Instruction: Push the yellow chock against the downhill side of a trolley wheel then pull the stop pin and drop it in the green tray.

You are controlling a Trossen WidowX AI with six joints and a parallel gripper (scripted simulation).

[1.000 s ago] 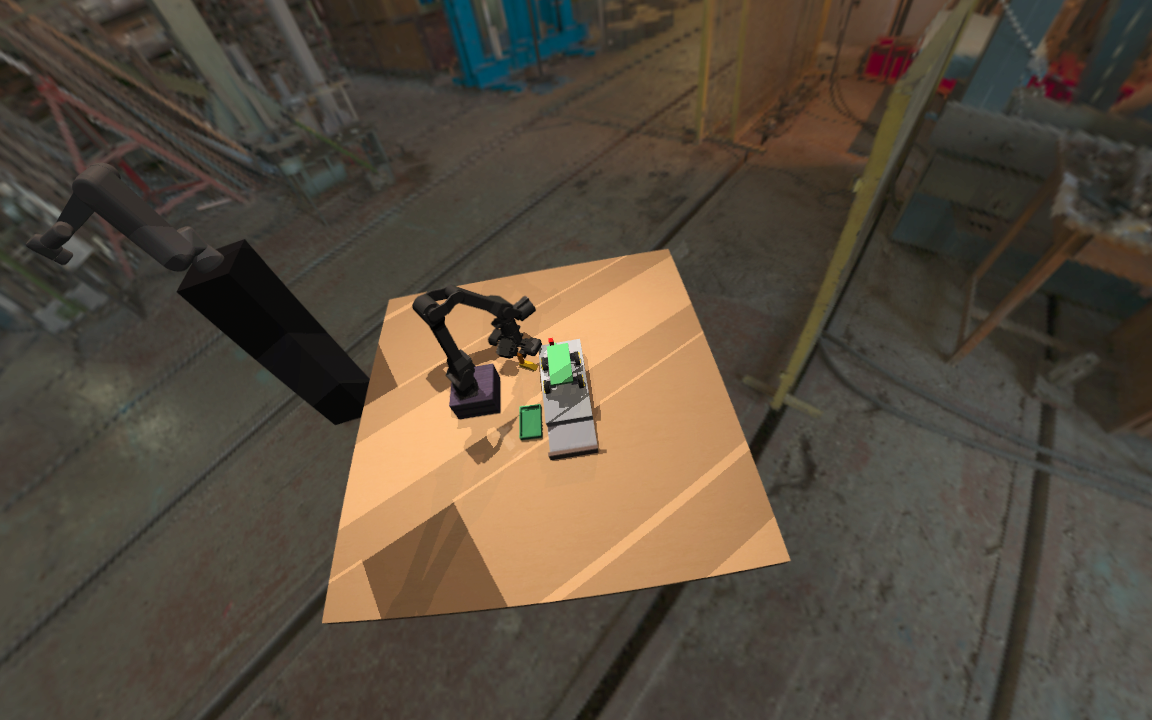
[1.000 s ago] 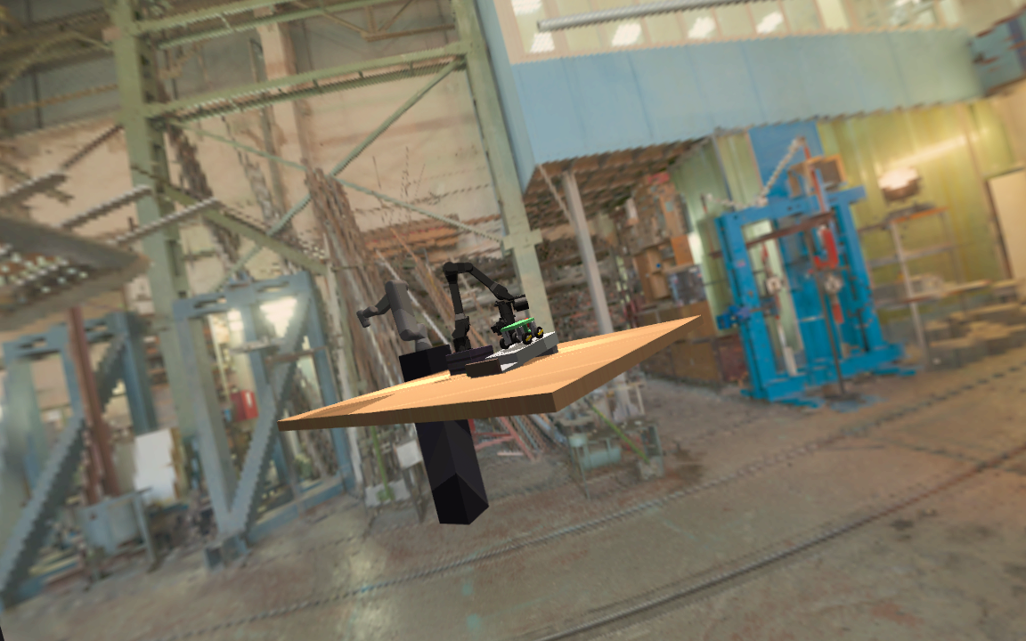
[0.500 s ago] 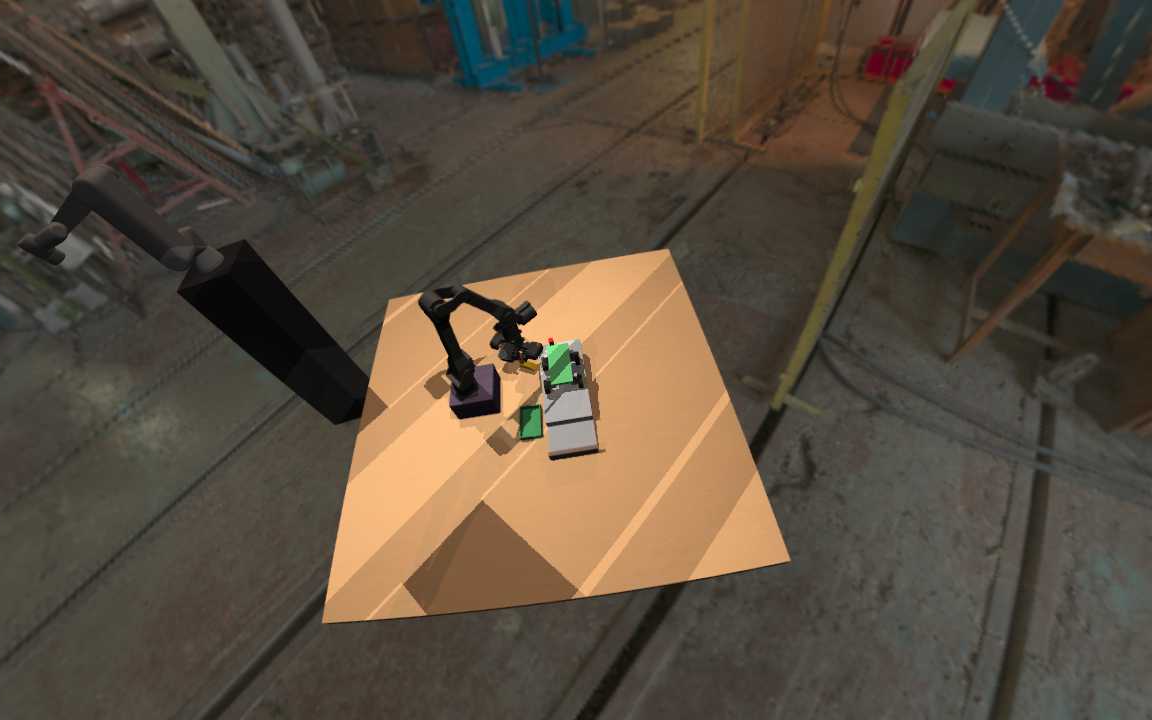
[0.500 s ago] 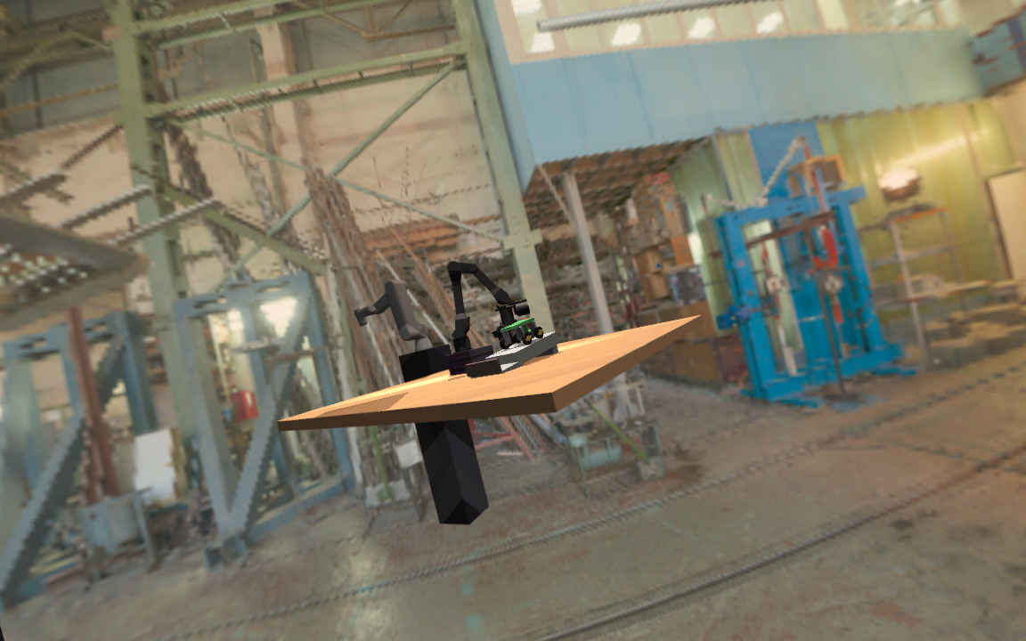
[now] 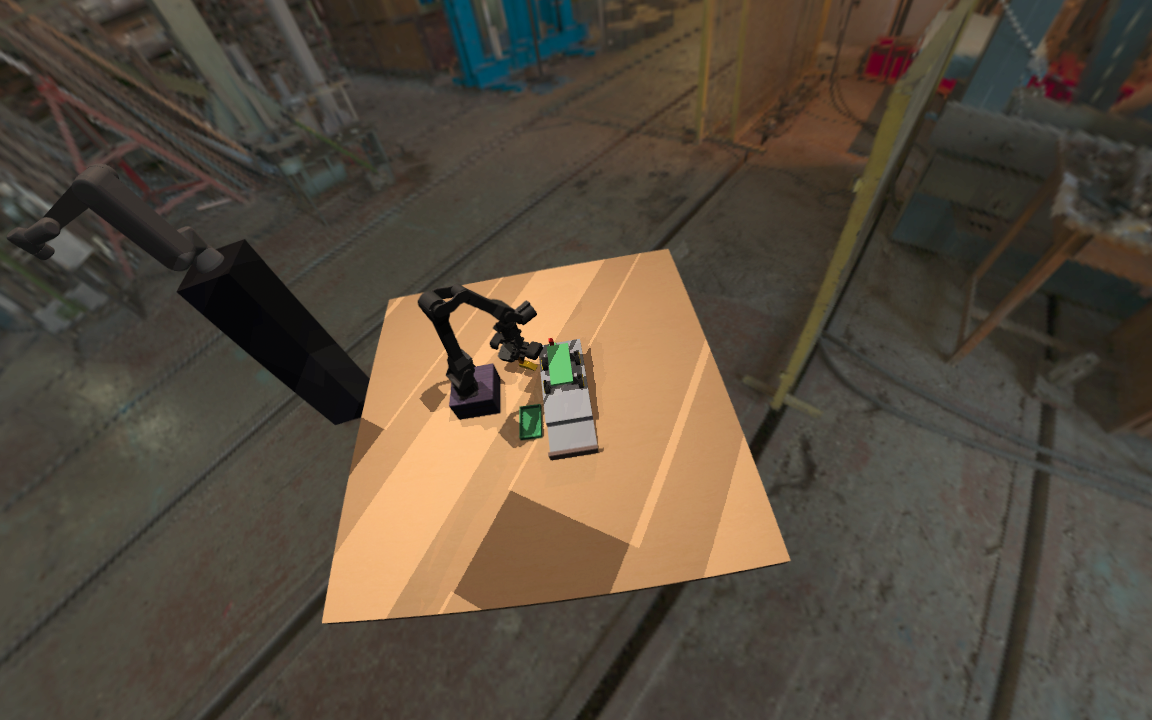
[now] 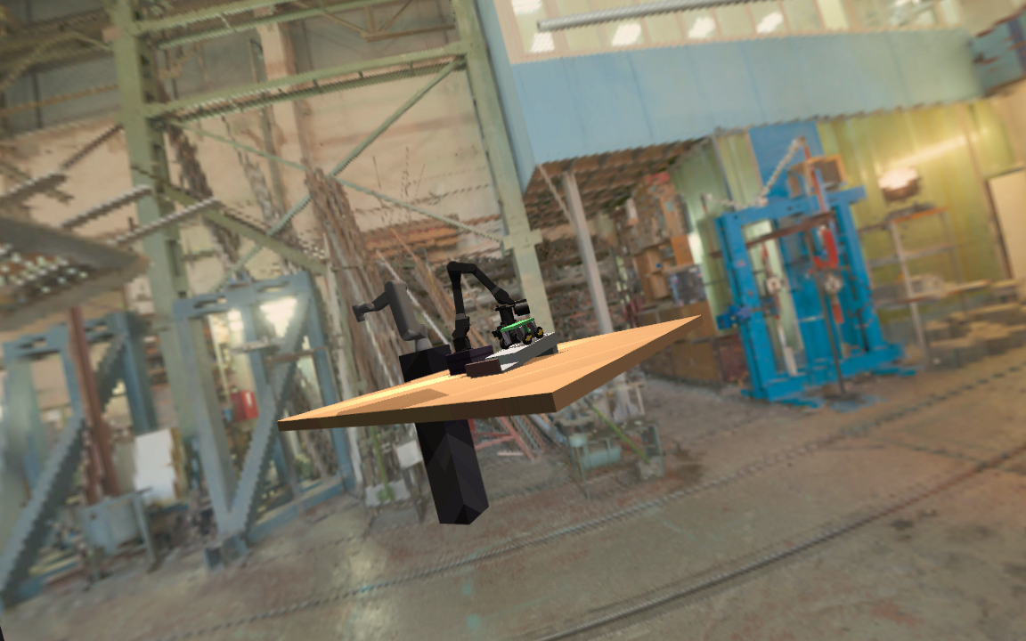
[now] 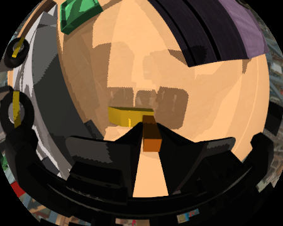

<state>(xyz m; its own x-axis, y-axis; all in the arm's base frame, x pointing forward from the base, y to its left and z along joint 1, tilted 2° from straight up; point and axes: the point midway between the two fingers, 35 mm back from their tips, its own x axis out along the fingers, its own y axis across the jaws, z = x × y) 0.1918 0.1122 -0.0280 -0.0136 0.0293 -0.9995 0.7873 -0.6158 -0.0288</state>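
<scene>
My gripper tip is now 12 cm short of the red-headed stop pin, 10 cm below it and 5 cm to the left of it. Also, from my gripper tip: brown end stop 41 cm to the right, 9 cm ahead; then trolley 15 cm to the right, 13 cm ahead, 8 cm above; then yellow chock 2 cm ahead, 1 cm to the right, 1 cm below.
</scene>
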